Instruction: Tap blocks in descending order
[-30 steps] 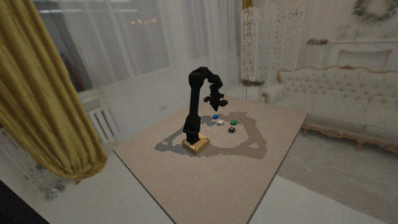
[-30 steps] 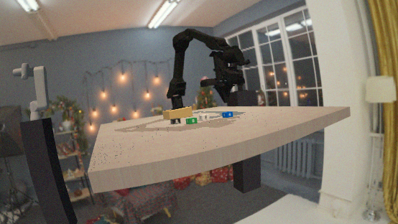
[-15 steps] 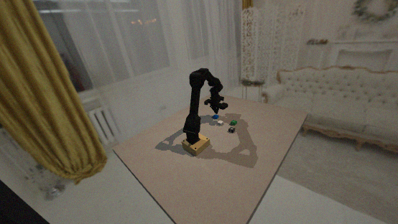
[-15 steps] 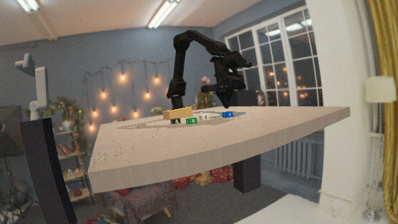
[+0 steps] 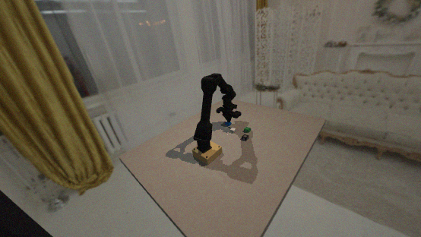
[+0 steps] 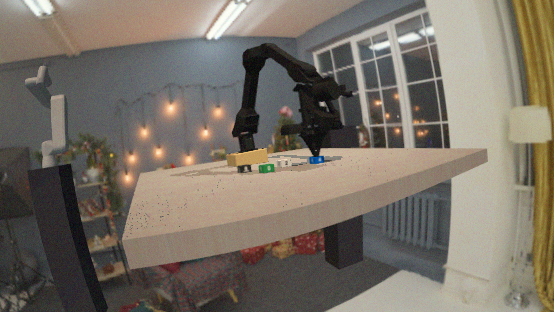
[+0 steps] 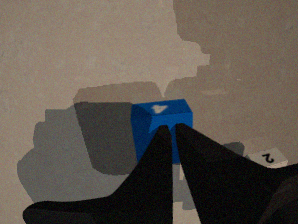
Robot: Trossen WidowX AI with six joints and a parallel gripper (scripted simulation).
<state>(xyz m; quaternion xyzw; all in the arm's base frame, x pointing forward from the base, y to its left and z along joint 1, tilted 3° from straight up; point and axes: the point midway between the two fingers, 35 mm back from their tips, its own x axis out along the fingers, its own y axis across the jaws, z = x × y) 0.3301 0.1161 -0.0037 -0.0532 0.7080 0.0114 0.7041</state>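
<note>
Now: the blue block 1 cm behind my gripper tip and 1 cm below it. Round my gripper tip: black block: 7 cm behind, 20 cm to the right, 1 cm below; then white block: 5 cm behind, 8 cm to the right, 1 cm below; then green block: 1 cm ahead, 16 cm to the right, 1 cm below.
</note>
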